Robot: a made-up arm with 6 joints. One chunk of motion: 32 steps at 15 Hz.
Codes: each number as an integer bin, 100 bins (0 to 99) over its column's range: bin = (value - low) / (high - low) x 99, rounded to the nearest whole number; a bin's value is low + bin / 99 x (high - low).
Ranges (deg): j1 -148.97..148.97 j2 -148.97..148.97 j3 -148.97..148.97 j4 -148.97..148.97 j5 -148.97..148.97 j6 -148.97..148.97
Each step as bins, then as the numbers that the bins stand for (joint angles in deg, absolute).
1 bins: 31 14 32 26 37 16
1 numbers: -55.68 -106.84 -52.67 -70.72 -37.62 -100.82
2 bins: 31 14 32 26 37 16
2 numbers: -55.68 -106.84 -52.67 -70.72 -37.62 -100.82
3 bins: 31 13 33 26 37 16
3 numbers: -55.68 -109.85 -49.66 -70.72 -37.62 -100.82
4 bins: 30 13 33 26 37 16
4 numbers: -58.69 -109.85 -49.66 -70.72 -37.62 -100.82
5 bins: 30 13 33 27 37 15
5 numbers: -58.69 -109.85 -49.66 -67.71 -37.62 -103.83
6 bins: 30 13 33 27 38 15
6 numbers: -58.69 -109.85 -49.66 -67.71 -34.61 -103.83
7 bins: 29 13 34 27 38 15
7 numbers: -61.69 -109.85 -46.65 -67.71 -34.61 -103.83
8 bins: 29 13 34 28 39 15
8 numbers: -61.69 -109.85 -46.65 -64.70 -31.60 -103.83
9 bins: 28 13 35 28 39 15
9 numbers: -64.70 -109.85 -43.64 -64.70 -31.60 -103.83
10 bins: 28 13 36 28 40 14
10 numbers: -64.70 -109.85 -40.63 -64.70 -28.59 -106.84
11 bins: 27 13 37 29 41 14
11 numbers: -67.71 -109.85 -37.62 -61.69 -25.58 -106.84
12 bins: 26 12 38 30 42 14
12 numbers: -70.72 -112.86 -34.61 -58.69 -22.57 -106.84
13 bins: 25 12 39 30 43 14
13 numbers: -73.73 -112.86 -31.60 -58.69 -19.56 -106.84
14 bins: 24 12 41 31 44 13
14 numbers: -76.74 -112.86 -25.58 -55.68 -16.55 -109.85
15 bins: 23 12 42 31 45 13
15 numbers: -79.75 -112.86 -22.57 -55.68 -13.54 -109.85
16 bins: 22 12 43 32 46 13
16 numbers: -82.76 -112.86 -19.56 -52.67 -10.53 -109.85
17 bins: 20 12 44 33 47 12
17 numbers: -88.78 -112.86 -16.55 -49.66 -7.52 -112.86
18 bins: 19 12 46 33 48 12
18 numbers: -91.79 -112.86 -10.53 -49.66 -4.51 -112.86
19 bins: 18 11 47 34 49 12
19 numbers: -94.80 -115.87 -7.52 -46.65 -1.50 -112.86
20 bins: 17 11 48 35 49 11
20 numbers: -97.81 -115.87 -4.51 -43.64 -1.50 -115.87
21 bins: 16 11 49 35 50 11
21 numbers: -100.82 -115.87 -1.50 -43.64 1.50 -115.87
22 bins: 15 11 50 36 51 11
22 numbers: -103.83 -115.87 1.50 -40.63 4.51 -115.87
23 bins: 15 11 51 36 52 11
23 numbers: -103.83 -115.87 4.51 -40.63 7.52 -115.87
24 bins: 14 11 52 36 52 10
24 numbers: -106.84 -115.87 7.52 -40.63 7.52 -118.88
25 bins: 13 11 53 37 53 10
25 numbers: -109.85 -115.87 10.53 -37.62 10.53 -118.88
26 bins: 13 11 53 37 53 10
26 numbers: -109.85 -115.87 10.53 -37.62 10.53 -118.88
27 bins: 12 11 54 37 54 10
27 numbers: -112.86 -115.87 13.54 -37.62 13.54 -118.88
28 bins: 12 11 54 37 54 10
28 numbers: -112.86 -115.87 13.54 -37.62 13.54 -118.88
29 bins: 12 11 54 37 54 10
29 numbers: -112.86 -115.87 13.54 -37.62 13.54 -118.88
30 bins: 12 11 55 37 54 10
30 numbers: -112.86 -115.87 16.55 -37.62 13.54 -118.88
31 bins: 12 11 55 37 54 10
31 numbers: -112.86 -115.87 16.55 -37.62 13.54 -118.88
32 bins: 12 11 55 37 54 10
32 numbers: -112.86 -115.87 16.55 -37.62 13.54 -118.88
